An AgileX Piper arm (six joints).
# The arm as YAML. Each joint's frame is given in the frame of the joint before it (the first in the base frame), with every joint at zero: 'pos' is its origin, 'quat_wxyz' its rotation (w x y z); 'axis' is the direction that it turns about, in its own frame. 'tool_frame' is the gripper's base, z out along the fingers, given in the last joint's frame.
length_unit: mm
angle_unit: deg
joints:
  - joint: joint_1
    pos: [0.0, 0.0, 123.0]
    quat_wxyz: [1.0, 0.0, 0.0, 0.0]
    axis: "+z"
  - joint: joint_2
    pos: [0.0, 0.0, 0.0]
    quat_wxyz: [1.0, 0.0, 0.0, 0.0]
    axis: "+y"
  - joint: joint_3
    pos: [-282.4, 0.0, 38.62]
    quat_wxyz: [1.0, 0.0, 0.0, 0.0]
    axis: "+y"
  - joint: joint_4
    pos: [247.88, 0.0, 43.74]
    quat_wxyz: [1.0, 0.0, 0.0, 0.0]
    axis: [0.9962, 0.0, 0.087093]
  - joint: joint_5
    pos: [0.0, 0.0, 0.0]
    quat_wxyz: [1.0, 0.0, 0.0, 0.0]
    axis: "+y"
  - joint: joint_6
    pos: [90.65, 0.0, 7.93]
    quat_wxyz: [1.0, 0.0, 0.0, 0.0]
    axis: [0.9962, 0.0, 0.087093]
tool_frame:
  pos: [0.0, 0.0, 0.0]
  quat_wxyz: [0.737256, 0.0, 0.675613, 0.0]
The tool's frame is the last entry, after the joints.
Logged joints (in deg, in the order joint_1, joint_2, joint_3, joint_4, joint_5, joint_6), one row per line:
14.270, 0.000, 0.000, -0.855, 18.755, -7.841
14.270, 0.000, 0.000, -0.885, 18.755, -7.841
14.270, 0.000, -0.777, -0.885, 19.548, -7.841
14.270, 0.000, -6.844, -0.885, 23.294, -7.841
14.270, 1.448, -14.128, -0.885, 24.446, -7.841
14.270, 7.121, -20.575, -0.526, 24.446, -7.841
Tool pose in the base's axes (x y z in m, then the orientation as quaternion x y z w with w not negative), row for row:
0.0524, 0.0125, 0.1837, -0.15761, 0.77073, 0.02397, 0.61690
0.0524, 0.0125, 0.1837, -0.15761, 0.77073, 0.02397, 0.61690
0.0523, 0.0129, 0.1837, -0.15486, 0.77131, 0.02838, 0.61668
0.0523, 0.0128, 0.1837, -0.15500, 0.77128, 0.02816, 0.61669
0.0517, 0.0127, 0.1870, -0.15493, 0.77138, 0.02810, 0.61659
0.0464, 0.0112, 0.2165, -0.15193, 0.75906, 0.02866, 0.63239
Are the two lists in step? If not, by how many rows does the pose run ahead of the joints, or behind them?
The pose runs 2 rows behind the joints: the pose in row i belongs to the joints in row i - 2.
